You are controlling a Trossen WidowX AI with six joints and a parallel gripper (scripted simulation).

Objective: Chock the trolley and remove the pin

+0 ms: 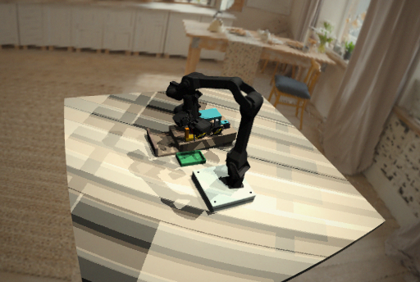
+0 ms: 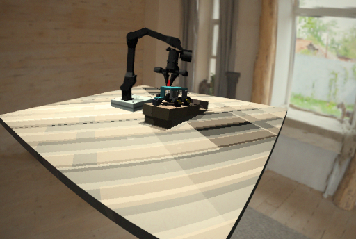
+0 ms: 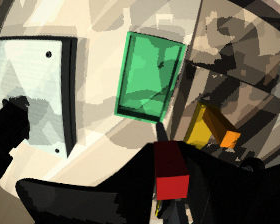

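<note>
The red-headed stop pin lies right at my gripper tip. The rest, counted from my gripper tip: yellow chock (60 mm ahead, 10 mm to the right, 50 mm below); teal trolley (120 mm ahead, 80 mm to the right, 20 mm below); green tray (20 mm behind, 140 mm below).
</note>
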